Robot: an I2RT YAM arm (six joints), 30 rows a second.
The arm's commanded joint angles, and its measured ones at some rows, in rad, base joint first. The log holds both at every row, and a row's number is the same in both.
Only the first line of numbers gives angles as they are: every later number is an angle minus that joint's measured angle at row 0.
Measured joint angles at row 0: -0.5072 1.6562 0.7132 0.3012 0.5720 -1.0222
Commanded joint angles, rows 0 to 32: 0.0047 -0.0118 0.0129 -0.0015 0.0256 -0.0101; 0.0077 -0.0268 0.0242 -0.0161 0.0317 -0.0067; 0.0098 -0.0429 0.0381 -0.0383 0.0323 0.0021; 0.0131 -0.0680 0.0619 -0.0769 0.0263 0.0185; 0.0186 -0.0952 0.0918 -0.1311 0.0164 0.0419; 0.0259 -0.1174 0.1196 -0.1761 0.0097 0.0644; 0.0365 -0.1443 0.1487 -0.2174 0.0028 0.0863; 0.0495 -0.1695 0.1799 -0.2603 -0.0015 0.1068; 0.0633 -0.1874 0.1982 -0.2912 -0.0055 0.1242; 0.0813 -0.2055 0.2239 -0.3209 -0.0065 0.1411; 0.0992 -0.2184 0.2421 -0.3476 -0.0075 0.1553; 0.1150 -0.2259 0.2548 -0.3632 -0.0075 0.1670; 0.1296 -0.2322 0.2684 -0.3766 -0.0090 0.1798; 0.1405 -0.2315 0.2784 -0.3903 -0.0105 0.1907; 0.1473 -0.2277 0.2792 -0.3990 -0.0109 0.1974; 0.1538 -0.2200 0.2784 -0.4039 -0.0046 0.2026; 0.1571 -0.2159 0.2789 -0.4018 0.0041 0.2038; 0.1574 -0.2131 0.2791 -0.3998 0.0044 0.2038; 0.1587 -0.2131 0.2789 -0.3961 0.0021 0.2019; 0.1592 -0.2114 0.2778 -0.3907 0.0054 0.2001; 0.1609 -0.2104 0.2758 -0.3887 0.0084 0.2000; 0.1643 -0.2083 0.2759 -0.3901 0.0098 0.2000; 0.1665 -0.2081 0.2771 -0.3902 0.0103 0.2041; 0.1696 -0.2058 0.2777 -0.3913 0.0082 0.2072; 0.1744 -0.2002 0.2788 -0.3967 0.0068 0.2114; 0.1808 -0.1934 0.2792 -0.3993 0.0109 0.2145; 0.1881 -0.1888 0.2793 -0.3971 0.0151 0.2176; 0.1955 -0.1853 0.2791 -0.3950 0.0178 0.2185; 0.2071 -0.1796 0.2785 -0.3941 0.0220 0.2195; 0.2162 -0.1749 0.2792 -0.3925 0.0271 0.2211; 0.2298 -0.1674 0.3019 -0.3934 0.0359 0.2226; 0.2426 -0.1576 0.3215 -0.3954 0.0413 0.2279; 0.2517 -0.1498 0.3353 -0.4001 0.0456 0.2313
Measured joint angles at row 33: 0.2308 -0.1622 0.2971 -0.4097 0.0145 0.2098
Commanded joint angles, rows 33 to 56: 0.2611 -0.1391 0.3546 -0.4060 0.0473 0.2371; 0.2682 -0.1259 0.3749 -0.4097 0.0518 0.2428; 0.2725 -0.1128 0.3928 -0.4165 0.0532 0.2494; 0.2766 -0.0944 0.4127 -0.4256 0.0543 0.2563; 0.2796 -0.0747 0.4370 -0.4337 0.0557 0.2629; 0.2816 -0.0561 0.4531 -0.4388 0.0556 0.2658; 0.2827 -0.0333 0.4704 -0.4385 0.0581 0.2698; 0.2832 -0.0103 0.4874 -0.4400 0.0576 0.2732; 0.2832 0.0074 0.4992 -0.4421 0.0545 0.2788; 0.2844 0.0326 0.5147 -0.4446 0.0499 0.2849; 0.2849 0.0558 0.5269 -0.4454 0.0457 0.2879; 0.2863 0.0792 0.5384 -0.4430 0.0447 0.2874; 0.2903 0.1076 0.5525 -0.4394 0.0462 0.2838; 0.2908 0.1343 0.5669 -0.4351 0.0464 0.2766; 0.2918 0.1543 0.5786 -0.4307 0.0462 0.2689; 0.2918 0.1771 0.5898 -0.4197 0.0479 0.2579; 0.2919 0.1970 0.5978 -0.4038 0.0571 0.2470; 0.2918 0.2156 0.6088 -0.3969 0.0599 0.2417; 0.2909 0.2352 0.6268 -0.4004 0.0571 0.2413; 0.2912 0.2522 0.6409 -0.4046 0.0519 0.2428; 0.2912 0.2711 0.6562 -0.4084 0.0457 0.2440; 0.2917 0.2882 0.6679 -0.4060 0.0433 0.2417; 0.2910 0.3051 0.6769 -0.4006 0.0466 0.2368; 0.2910 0.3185 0.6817 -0.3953 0.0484 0.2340
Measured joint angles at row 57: 0.2903 0.2918 0.6607 -0.4162 0.0351 0.2503
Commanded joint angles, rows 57 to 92: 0.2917 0.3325 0.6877 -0.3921 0.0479 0.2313; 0.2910 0.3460 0.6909 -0.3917 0.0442 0.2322; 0.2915 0.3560 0.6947 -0.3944 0.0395 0.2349; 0.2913 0.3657 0.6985 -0.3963 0.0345 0.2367; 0.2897 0.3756 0.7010 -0.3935 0.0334 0.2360; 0.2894 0.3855 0.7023 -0.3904 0.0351 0.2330; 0.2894 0.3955 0.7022 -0.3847 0.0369 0.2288; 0.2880 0.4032 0.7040 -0.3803 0.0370 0.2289; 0.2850 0.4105 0.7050 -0.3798 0.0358 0.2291; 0.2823 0.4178 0.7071 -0.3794 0.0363 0.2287; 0.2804 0.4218 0.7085 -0.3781 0.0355 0.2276; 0.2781 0.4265 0.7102 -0.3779 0.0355 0.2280; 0.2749 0.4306 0.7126 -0.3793 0.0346 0.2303; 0.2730 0.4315 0.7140 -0.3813 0.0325 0.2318; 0.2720 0.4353 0.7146 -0.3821 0.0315 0.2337; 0.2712 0.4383 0.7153 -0.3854 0.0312 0.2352; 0.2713 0.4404 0.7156 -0.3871 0.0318 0.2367; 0.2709 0.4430 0.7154 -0.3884 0.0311 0.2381; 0.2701 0.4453 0.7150 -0.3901 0.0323 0.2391; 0.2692 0.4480 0.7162 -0.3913 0.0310 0.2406; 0.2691 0.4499 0.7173 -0.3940 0.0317 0.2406; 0.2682 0.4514 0.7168 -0.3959 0.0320 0.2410; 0.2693 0.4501 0.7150 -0.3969 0.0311 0.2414; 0.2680 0.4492 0.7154 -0.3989 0.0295 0.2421; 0.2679 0.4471 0.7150 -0.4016 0.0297 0.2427; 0.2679 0.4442 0.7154 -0.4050 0.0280 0.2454; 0.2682 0.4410 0.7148 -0.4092 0.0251 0.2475; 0.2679 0.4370 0.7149 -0.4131 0.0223 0.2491; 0.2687 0.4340 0.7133 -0.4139 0.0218 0.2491; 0.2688 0.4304 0.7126 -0.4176 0.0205 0.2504; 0.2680 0.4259 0.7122 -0.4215 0.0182 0.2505; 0.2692 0.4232 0.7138 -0.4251 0.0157 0.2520; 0.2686 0.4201 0.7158 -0.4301 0.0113 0.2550; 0.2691 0.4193 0.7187 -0.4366 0.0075 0.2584; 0.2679 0.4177 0.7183 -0.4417 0.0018 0.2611; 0.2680 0.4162 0.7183 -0.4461 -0.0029 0.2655
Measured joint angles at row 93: 0.2690 0.4272 0.7088 -0.4246 0.0202 0.2442
